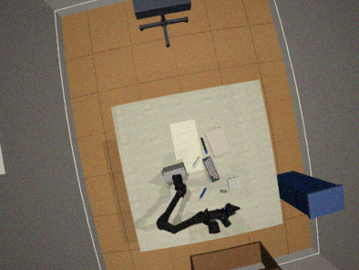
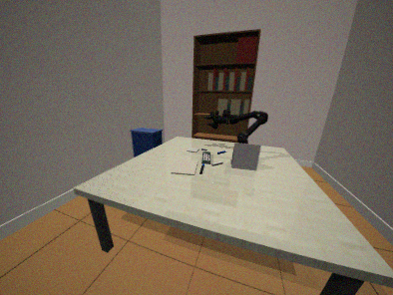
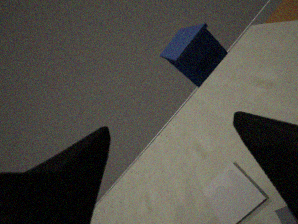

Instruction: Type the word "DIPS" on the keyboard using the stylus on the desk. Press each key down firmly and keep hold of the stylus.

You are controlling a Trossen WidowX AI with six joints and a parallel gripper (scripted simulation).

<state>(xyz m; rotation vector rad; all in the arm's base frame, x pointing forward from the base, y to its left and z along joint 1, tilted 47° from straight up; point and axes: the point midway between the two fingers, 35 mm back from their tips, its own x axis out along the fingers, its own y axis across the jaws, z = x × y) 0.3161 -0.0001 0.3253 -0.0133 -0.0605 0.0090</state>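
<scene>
Now: gripper tip 28 cm above the blue stylus, 20 cm past it and 1 cm to the right of it. Round my gripper tip: notebook 45 cm to the left, 28 cm below, 1 cm behind; blue-capped pen 41 cm to the left, 28 cm below, 12 cm behind.
</scene>
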